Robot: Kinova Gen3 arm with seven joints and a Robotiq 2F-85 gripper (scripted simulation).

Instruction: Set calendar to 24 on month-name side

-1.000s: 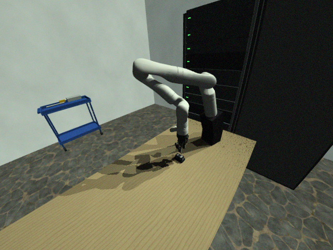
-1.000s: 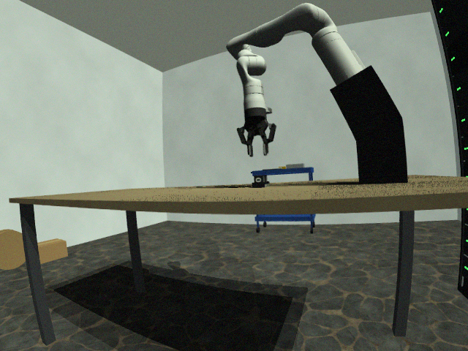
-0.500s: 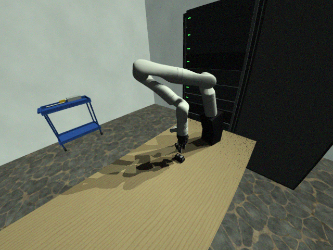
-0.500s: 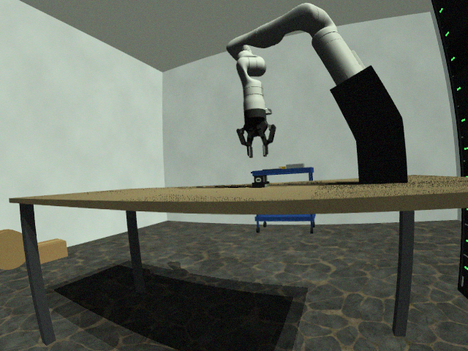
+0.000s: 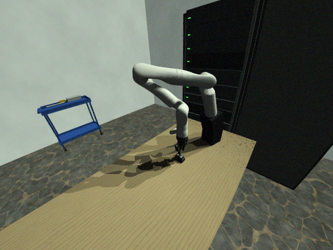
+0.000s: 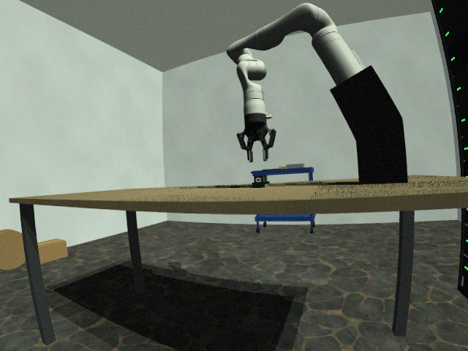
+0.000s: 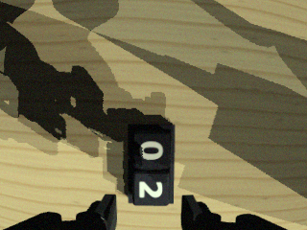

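My hand is 80 mm above the black date cube. The rest, counted from my hand: black tray: 20 mm to the right, 90 mm below; black cube: 10 mm behind, 30 mm to the right, 80 mm below.
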